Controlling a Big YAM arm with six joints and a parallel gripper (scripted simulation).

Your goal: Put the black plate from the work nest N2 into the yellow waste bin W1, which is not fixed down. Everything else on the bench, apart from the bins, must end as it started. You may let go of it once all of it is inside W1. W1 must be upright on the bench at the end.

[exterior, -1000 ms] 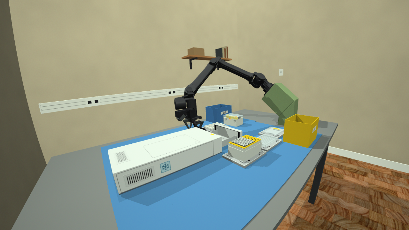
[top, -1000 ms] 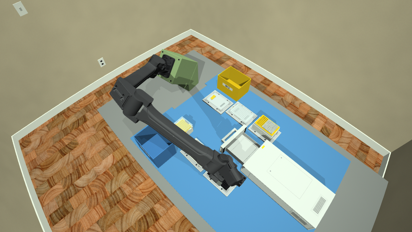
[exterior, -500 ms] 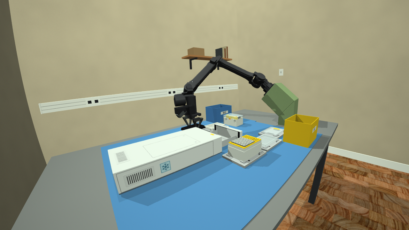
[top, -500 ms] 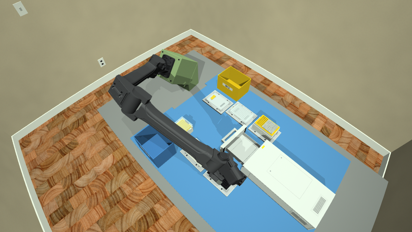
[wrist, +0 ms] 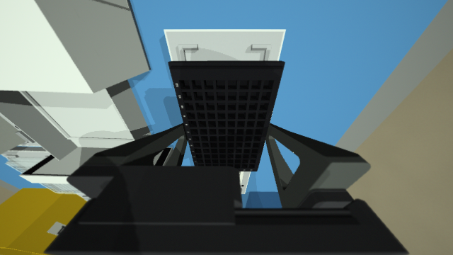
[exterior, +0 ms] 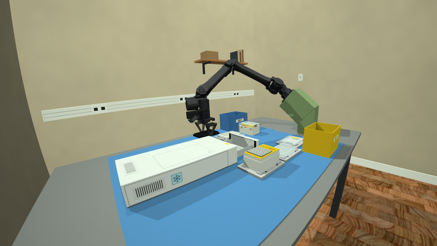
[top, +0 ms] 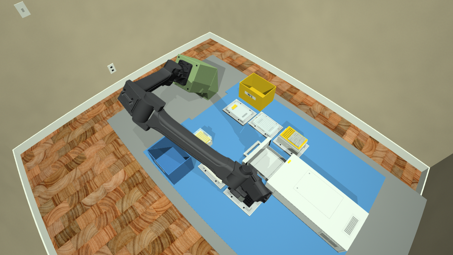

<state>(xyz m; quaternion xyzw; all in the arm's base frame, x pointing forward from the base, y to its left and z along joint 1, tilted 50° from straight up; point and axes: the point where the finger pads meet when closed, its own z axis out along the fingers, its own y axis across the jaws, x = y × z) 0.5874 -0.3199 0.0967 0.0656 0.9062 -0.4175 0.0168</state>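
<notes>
Right now my hand is 60 mm above the work nest N2. The rest, counted from my hand: drawer 190 mm to the left, 50 mm ahead, 30 mm below; then white well plate 170 mm behind, 50 mm below, 30 mm to the left; then black plate right at my hand.
</notes>
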